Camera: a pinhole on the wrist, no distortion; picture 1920 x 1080 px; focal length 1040.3 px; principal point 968.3 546.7 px. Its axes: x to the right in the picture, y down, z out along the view. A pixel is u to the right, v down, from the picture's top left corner.
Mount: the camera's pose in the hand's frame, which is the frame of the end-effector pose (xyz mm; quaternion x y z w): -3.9 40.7 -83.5 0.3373 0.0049 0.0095 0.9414
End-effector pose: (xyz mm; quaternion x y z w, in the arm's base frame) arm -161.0 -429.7 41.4 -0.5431 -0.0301 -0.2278 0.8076
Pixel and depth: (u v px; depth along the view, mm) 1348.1 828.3 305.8
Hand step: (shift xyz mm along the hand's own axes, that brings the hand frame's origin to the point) 111.3 -87.2 205.0
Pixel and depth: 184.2 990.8 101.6
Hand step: -79.5 8.1 22.7
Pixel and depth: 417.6 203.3 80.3
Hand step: -44.8 -31.7 -38.2
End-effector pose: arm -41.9 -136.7 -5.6 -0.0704 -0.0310 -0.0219 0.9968
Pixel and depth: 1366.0 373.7 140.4
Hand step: 52.3 -65.3 10.0
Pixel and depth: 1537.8 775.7 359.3
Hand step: 197.2 -122.2 243.7
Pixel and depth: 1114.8 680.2 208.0
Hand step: 28.2 -70.1 94.0
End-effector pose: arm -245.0 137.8 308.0 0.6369 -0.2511 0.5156 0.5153
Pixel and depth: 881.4 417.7 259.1
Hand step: -21.0 -149.1 96.3
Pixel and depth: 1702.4 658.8 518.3
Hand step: 369.0 -237.5 351.3
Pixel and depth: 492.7 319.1 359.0
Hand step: -161.2 -251.4 144.4
